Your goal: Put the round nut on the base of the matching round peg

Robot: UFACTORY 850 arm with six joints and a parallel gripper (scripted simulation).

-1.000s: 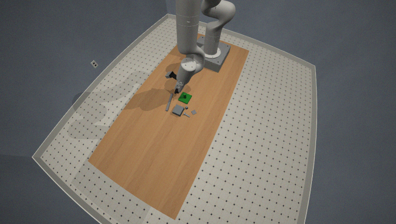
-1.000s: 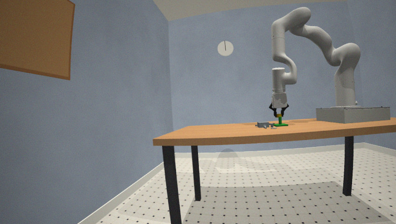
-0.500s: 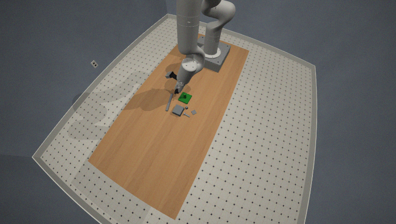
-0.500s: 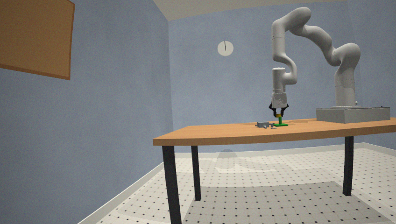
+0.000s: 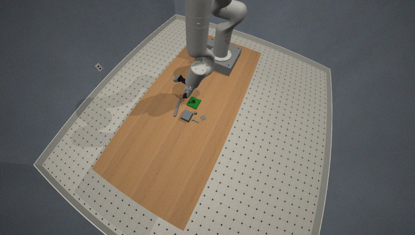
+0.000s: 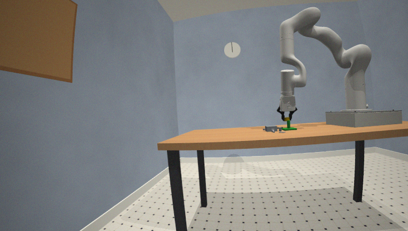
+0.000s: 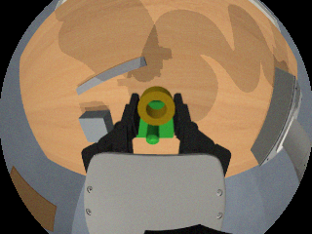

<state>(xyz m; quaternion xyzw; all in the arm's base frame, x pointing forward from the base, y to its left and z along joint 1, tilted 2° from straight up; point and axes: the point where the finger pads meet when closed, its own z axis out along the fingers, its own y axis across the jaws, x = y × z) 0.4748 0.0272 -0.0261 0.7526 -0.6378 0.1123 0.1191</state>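
My gripper is now 100 mm short of the long grey bar, 70 mm above it and 20 mm to the left of it. Round my hand: grey block: 110 mm ahead, 80 mm to the left, 60 mm below; small grey bolt: 140 mm to the left, 100 mm ahead, 70 mm below; small grey plate: 180 mm to the left, 80 mm below, 60 mm ahead.
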